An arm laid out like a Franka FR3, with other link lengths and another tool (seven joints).
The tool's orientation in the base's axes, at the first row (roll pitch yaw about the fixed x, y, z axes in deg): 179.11, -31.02, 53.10
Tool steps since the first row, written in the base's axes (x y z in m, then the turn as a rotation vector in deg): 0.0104, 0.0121, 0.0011, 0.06, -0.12, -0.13; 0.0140, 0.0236, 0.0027, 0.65, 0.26, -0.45; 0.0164, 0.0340, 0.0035, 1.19, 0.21, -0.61; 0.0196, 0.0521, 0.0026, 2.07, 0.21, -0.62; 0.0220, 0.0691, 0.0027, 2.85, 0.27, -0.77; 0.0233, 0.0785, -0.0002, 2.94, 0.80, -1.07; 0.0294, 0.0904, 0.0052, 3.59, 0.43, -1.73; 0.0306, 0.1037, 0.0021, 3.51, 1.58, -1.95; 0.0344, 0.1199, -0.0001, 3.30, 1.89, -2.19; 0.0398, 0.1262, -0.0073, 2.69, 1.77, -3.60
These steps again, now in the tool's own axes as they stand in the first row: 0.0142, 0.0009, 0.0073, -0.12, 0.12, 0.08; 0.0248, -0.0032, 0.0117, 0.28, 0.35, 0.70; 0.0335, -0.0075, 0.0160, 0.44, 0.81, 0.99; 0.0471, -0.0160, 0.0251, 0.89, 1.51, 1.28; 0.0601, -0.0244, 0.0326, 1.25, 2.09, 1.69; 0.0657, -0.0291, 0.0393, 1.51, 1.84, 2.19; 0.0798, -0.0314, 0.0414, 1.25, 2.57, 2.81; 0.0879, -0.0386, 0.0498, 1.88, 1.81, 3.44; 0.0998, -0.0454, 0.0594, 1.86, 1.45, 3.70; 0.1032, -0.0450, 0.0699, 0.74, 1.02, 4.66
